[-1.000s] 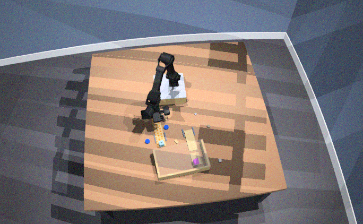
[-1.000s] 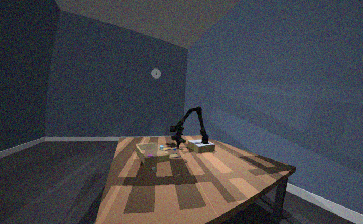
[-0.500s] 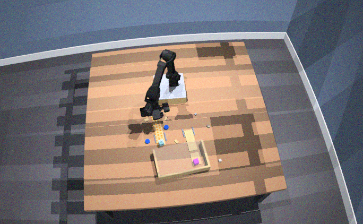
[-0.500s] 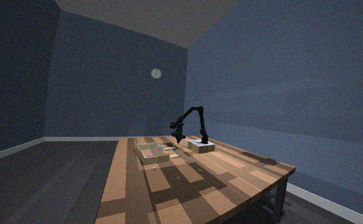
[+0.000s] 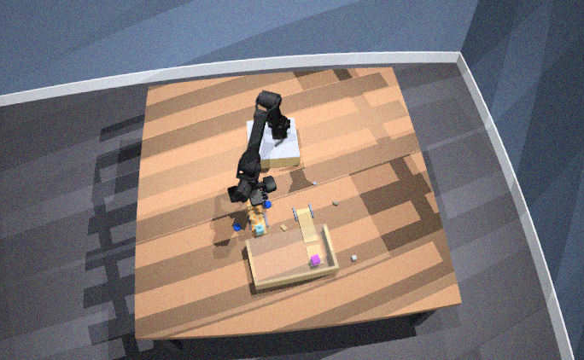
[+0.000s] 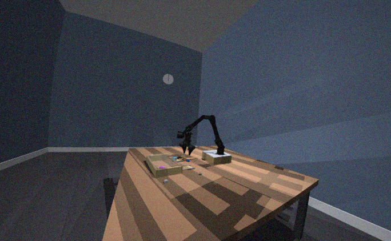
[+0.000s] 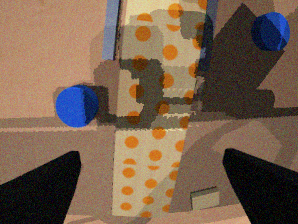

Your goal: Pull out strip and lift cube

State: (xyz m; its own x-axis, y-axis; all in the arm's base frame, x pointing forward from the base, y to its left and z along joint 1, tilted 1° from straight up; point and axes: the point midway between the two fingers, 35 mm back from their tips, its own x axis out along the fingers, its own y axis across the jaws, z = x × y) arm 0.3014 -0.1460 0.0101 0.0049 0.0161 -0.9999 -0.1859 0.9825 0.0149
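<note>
Now: the cyan labelled cube 12 cm ahead of my gripper tip, 3 cm below it and 1 cm to the left of it. The rest, counted from my gripper tip: tan piece 12 cm ahead, 11 cm to the left, 5 cm below.
</note>
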